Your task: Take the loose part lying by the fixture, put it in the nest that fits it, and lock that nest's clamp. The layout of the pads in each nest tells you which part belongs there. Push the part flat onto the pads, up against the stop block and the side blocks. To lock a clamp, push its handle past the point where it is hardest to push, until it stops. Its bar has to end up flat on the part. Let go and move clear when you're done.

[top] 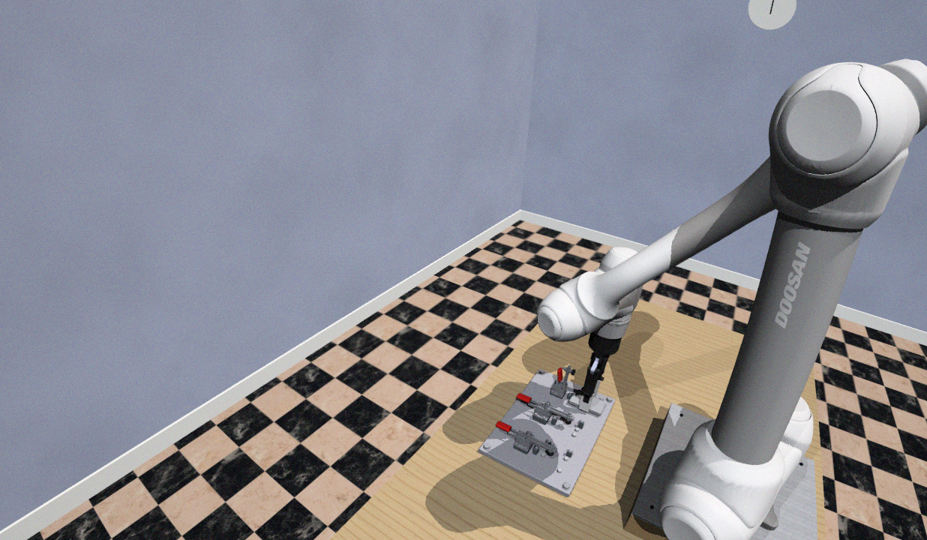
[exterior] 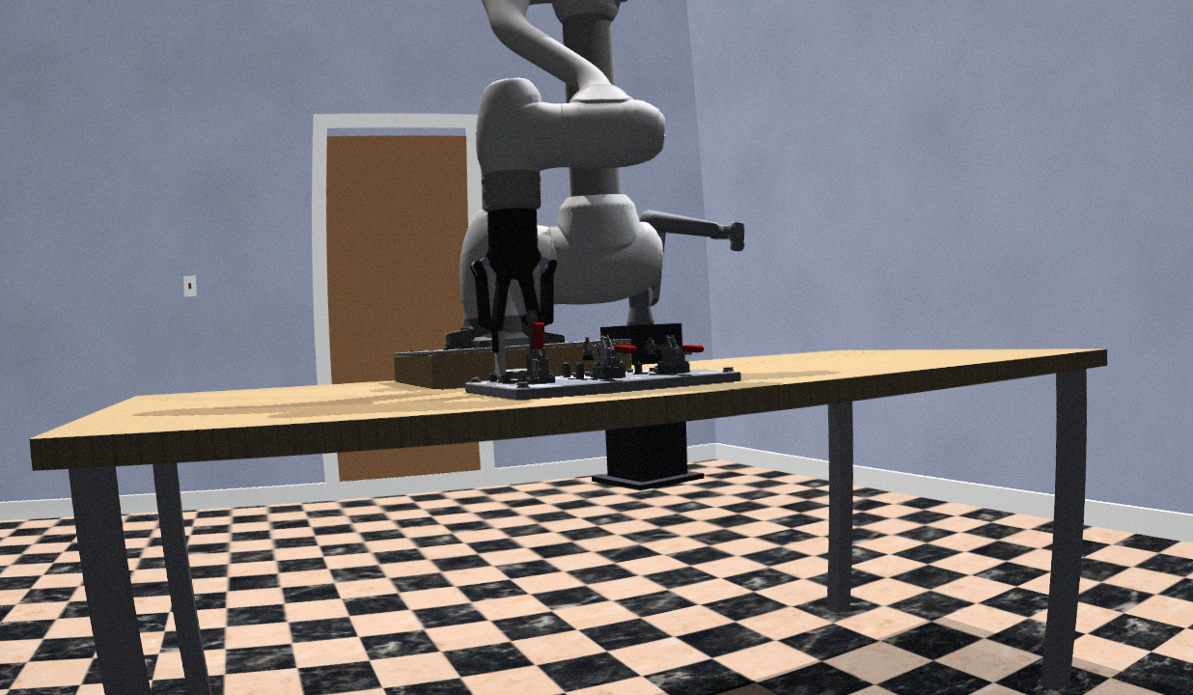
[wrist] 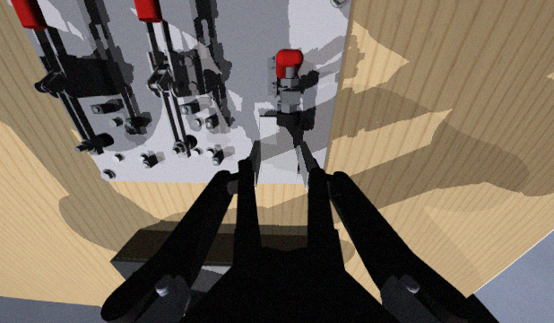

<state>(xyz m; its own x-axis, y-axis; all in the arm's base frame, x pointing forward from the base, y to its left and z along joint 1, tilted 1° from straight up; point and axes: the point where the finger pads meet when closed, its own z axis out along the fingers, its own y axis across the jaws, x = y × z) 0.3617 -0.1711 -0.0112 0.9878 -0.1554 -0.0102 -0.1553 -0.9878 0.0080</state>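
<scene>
My hand is 3 cm above the flat grey part. Round my hand: grey fixture plate: 10 cm to the left, 7 cm ahead, 5 cm below.
</scene>
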